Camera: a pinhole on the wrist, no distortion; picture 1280 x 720 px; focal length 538.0 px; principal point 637.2 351.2 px. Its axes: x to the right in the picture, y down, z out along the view. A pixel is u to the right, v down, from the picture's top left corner.
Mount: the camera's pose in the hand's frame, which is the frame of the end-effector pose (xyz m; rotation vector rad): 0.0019 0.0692 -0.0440 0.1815 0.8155 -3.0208
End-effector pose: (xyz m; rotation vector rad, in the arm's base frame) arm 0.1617 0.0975 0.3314 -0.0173 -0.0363 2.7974
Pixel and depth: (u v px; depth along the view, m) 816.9 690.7 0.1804
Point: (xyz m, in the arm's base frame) 0.2700 0.1830 0.3820
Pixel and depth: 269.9 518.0 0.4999
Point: -0.0096 0.4925 0.6838
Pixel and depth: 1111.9 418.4 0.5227
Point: 0.7182 0.1427 0.6610
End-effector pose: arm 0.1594 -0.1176 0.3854 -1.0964 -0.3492 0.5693
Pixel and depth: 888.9 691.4 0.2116
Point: 0.0744 -0.1926 0.5480
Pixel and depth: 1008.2 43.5 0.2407
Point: -0.1290 -0.0530 0.4131
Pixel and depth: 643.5 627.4 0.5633
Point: 0.0782 -0.0912 0.9302
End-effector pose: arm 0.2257 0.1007 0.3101 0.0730 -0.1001 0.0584
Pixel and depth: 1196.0 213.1 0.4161
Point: -0.2768 0.0134 0.5739
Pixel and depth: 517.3 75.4 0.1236
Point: 0.2257 0.1551 0.4119
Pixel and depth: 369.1 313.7 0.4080
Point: 0.3563 -0.0319 0.6589
